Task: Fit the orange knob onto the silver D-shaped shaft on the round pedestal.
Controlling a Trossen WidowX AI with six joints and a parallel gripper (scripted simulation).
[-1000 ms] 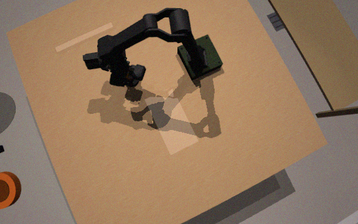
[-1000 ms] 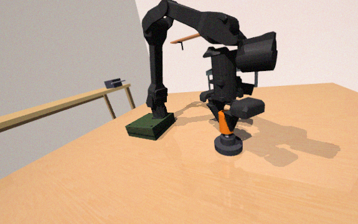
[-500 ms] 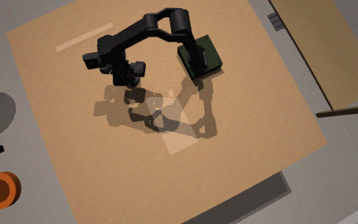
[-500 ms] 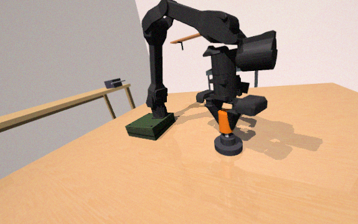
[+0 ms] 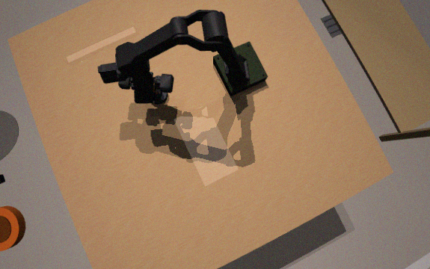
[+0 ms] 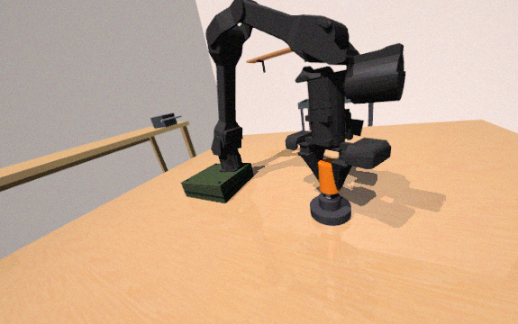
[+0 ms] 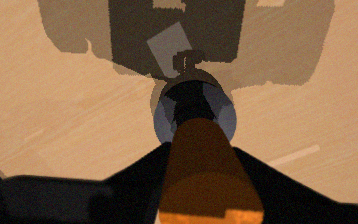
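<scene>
Right now the orange knob is 30 mm above my gripper tip. Also, from my gripper tip: black round pedestal: 40 mm below.
</scene>
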